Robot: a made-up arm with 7 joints.
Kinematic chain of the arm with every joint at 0, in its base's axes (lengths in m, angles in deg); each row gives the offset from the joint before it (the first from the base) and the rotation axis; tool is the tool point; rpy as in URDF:
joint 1: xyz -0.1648 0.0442 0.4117 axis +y
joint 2: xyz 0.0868 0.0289 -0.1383 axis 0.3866 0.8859 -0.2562
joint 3: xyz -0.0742 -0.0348 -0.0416 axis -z
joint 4: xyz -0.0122 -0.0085 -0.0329 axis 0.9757 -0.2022 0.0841
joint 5: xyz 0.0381 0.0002 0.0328 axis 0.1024 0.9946 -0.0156
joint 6: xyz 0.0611 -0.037 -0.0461 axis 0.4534 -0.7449 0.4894
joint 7: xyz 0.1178 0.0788 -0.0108 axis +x
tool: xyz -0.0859 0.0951 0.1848 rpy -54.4 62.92 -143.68
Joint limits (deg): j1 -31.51..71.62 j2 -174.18..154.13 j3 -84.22..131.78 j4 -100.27..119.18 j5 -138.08..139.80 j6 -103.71..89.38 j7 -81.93..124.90
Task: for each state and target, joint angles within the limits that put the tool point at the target. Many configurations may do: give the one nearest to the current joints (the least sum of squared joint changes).
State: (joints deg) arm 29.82 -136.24 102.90 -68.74 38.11 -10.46 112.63
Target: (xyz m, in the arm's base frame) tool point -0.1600 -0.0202 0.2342
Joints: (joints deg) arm -1.23 -108.82 88.45 -100.27 59.17 -51.10 124.90
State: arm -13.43 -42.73 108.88 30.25 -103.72 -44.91 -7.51
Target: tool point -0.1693 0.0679 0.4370
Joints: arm -11.69 -45.54 119.05 19.64 -94.94 -28.98 -4.96
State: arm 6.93 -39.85 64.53 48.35 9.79 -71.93 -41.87
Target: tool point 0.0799 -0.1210 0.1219
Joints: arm 20.37 -25.88 78.70 33.57 4.84 -81.13 -38.10
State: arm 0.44 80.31 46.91 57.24 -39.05 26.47 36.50
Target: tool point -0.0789 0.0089 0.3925
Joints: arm 34.55 68.38 47.82 24.74 -35.03 20.74 22.05
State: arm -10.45 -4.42 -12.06 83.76 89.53 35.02 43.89
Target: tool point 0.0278 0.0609 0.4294
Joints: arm -29.61 -19.69 -13.94 84.70 88.33 17.24 14.07
